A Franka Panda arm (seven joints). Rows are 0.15 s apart.
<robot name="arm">
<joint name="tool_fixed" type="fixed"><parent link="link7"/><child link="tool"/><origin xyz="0 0 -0.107" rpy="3.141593 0 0"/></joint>
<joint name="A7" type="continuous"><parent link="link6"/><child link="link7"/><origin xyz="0.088 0 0" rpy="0 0 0"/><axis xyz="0 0 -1"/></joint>
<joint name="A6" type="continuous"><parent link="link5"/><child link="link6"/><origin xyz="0 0 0" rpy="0 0 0"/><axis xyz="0 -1 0"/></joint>
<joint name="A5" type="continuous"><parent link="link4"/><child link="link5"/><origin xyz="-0.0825 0 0.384" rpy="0 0 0"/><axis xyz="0 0 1"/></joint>
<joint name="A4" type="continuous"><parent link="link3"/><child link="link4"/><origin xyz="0.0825 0 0" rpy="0 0 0"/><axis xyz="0 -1 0"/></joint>
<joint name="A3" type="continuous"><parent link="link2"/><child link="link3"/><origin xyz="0 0 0.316" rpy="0 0 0"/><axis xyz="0 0 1"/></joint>
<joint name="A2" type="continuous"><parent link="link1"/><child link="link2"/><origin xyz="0 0 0" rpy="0 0 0"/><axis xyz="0 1 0"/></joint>
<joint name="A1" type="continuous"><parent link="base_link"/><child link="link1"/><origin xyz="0 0 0.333" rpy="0 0 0"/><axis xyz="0 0 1"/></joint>
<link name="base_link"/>
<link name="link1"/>
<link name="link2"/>
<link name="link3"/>
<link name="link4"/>
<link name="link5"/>
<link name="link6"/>
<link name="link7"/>
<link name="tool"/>
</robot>
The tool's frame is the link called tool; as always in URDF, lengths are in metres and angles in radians. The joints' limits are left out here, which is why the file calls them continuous.
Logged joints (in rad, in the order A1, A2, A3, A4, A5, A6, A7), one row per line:
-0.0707 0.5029 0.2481 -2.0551 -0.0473 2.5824 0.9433
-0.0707 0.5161 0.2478 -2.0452 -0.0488 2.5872 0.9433
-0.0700 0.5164 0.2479 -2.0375 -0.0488 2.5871 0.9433
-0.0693 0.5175 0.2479 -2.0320 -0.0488 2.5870 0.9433
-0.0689 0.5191 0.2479 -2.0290 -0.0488 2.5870 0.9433
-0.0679 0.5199 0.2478 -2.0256 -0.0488 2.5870 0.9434
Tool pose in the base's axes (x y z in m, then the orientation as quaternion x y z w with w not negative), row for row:
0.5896 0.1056 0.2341 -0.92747 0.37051 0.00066 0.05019
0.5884 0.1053 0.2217 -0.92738 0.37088 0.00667 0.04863
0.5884 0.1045 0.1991 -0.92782 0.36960 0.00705 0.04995
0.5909 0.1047 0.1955 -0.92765 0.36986 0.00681 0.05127
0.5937 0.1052 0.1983 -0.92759 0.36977 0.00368 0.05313
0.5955 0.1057 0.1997 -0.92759 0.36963 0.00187 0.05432
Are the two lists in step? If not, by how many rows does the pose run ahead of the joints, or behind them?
The pose runs 2 rows behind the joints: the pose in row i belongs to the joints in row i - 2.
